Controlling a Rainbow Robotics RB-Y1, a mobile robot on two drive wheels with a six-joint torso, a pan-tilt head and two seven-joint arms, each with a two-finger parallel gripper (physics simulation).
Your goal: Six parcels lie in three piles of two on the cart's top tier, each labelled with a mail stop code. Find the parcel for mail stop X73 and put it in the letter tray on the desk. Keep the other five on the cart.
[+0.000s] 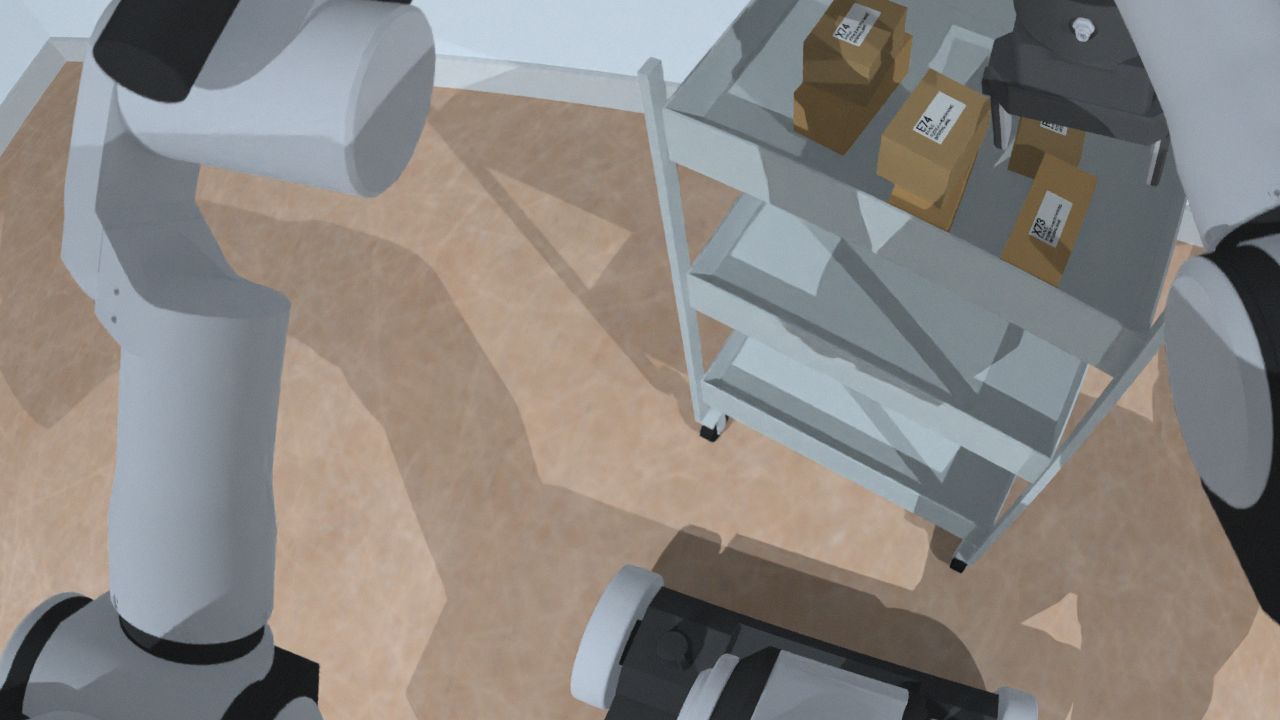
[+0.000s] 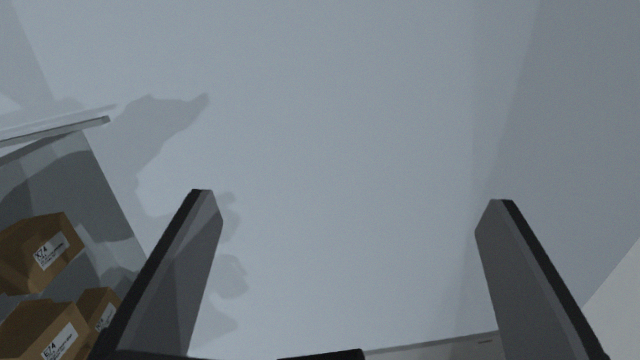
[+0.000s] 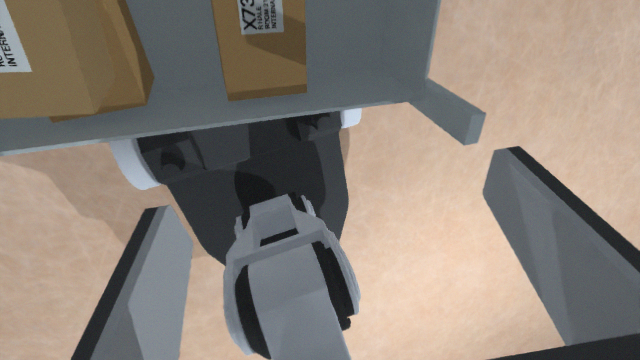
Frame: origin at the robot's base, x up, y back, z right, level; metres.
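Where they show: left gripper, between the fingertips: (image 2: 348,211); right gripper, between the fingertips: (image 1: 1078,156) (image 3: 334,198).
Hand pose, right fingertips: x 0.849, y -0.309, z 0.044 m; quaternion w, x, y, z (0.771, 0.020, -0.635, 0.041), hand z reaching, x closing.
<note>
Each offset is from my right fingertips to the top centre of the thing.
The X73 parcel @(dx -0.133, dy -0.047, dz +0.008 m) (image 1: 1049,221) (image 3: 270,60) lies flat near the front right corner of the cart's top tier (image 1: 805,205) (image 3: 370,50). Behind it is another parcel @(dx -0.135, dy -0.170, dz -0.001 m) (image 1: 1029,154), its label partly hidden by my right gripper. The E74 parcel @(dx -0.083, dy -0.070, dz -0.102 m) (image 1: 939,116) (image 2: 50,315) lies on another in the middle pile. The X74 parcel @(dx -0.083, dy -0.150, dz -0.189 m) (image 1: 856,31) (image 2: 50,250) tops the left pile. My right gripper (image 1: 1076,165) (image 3: 334,198) is open and empty, above the tier behind the X73 parcel. My left gripper (image 2: 348,211) is open and empty, facing the wall. The desk and letter tray do not show.
The cart has two lower shelves (image 1: 904,304) (image 1: 841,420) and corner posts (image 1: 677,241) (image 3: 450,112). My wheeled base (image 1: 805,689) (image 3: 280,300) stands close in front of it. A pale wall (image 1: 537,26) (image 2: 350,125) rises behind.
</note>
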